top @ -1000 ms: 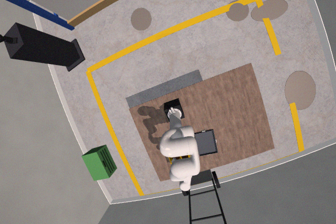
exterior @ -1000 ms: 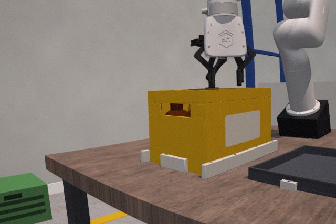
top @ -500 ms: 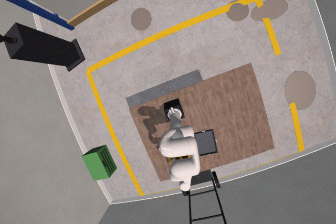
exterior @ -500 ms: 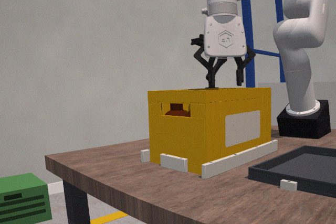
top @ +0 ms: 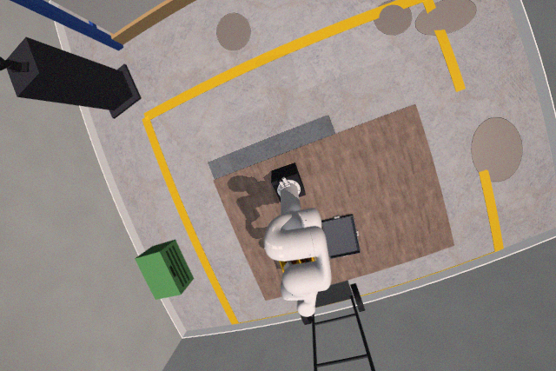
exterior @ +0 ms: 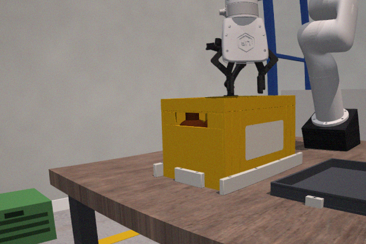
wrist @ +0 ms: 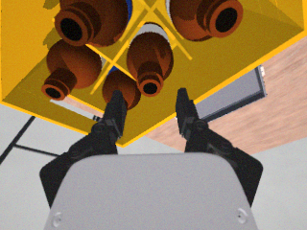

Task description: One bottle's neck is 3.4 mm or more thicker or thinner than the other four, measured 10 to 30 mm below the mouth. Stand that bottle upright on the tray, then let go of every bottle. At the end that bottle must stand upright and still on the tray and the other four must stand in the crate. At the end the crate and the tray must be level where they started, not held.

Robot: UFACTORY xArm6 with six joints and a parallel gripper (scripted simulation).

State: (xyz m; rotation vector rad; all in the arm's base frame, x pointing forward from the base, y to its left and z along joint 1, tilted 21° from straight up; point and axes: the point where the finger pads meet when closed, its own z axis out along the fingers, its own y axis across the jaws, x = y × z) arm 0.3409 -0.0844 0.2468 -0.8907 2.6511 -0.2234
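Right now my hand is 110 mm above the yellow crate, 40 mm to the left of it and 10 mm past it. The rest, counted from my hand: dark tray: 230 mm to the left, 190 mm below, 20 mm ahead.
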